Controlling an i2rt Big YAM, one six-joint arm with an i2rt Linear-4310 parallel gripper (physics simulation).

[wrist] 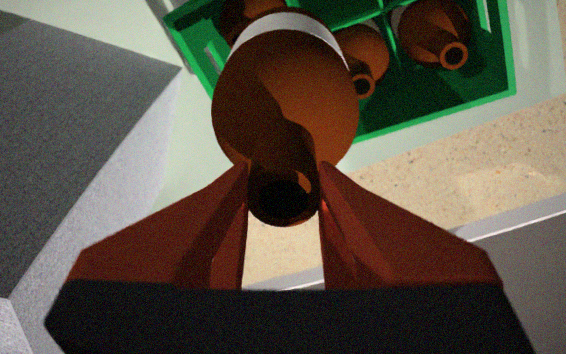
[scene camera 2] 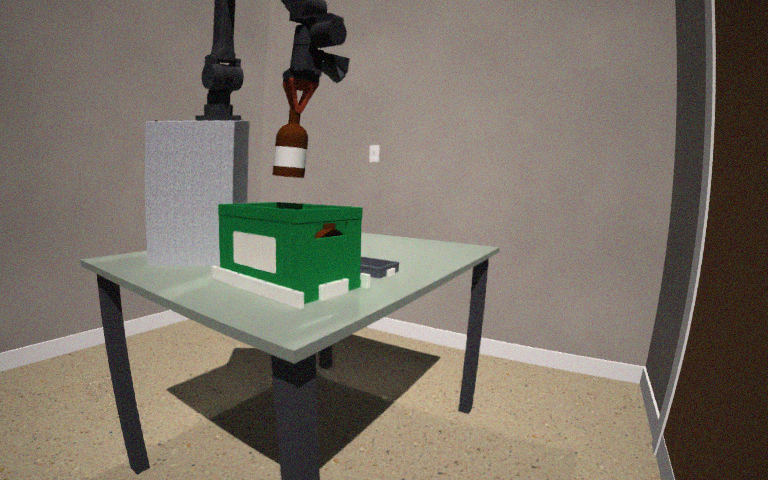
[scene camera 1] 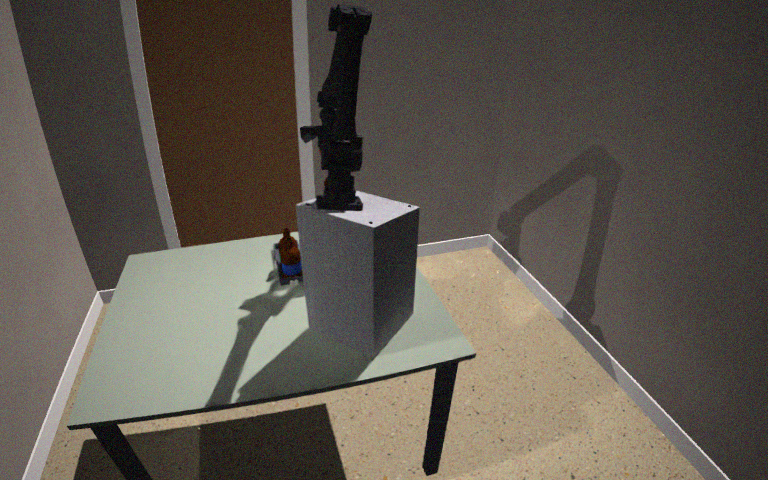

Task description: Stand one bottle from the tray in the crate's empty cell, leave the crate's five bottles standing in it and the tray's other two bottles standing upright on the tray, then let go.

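Frame: origin at the arm's base, x ahead, y left, z up, level; metres.
Where they show: gripper, fingertip midpoint: point(wrist: 283, 176) point(scene camera 2: 296, 113); arm's base, origin of the base link: point(scene camera 2: 218, 120) point(scene camera 1: 338, 205).
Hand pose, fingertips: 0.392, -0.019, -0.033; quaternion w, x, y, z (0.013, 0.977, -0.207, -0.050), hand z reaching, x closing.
Things, the pixels of their top centre, and the offset from my fingertips, as dx, dy, dz. "*": a spot on its surface instead. Level surfaces: height alone.
- brown bottle, middle of its top: point(wrist: 265, 209) point(scene camera 2: 293, 109) -0.008, -0.004, +0.010
- green crate, middle of its top: point(wrist: 347, 52) point(scene camera 2: 287, 205) +0.023, -0.039, -0.210
- blue-labelled bottle, middle of its top: point(scene camera 1: 288, 238) -0.085, +0.177, -0.225
- dark tray, surface spot: point(scene camera 2: 380, 268) * +0.139, +0.156, -0.361
- pale green table, its level: dz -0.385
My gripper point(scene camera 2: 295, 111) point(wrist: 283, 176) is shut on the neck of a brown bottle point(scene camera 2: 290, 158) point(wrist: 310, 90) with a white label. The bottle hangs above the green crate point(scene camera 2: 334, 260) point(wrist: 435, 118), its base clear of the rim and leaning slightly in scene camera 2. In the wrist view, brown bottles point(wrist: 367, 52) point(wrist: 432, 32) point(wrist: 231, 22) stand in the crate; the held bottle hides part of it, and I cannot tell which cell is empty. A blue-labelled bottle point(scene camera 1: 289, 254) stands upright on the dark tray point(scene camera 2: 380, 268); the other tray bottle cannot be made out.
The arm's base stands on a tall grey block point(scene camera 1: 339, 271) point(scene camera 2: 186, 192) point(wrist: 75, 100) beside the crate. Low white strips point(scene camera 2: 257, 285) point(scene camera 2: 334, 289) lie along the crate's foot on the pale green table point(scene camera 1: 186, 316) point(scene camera 2: 441, 249). The tray lies close behind the crate in scene camera 2.
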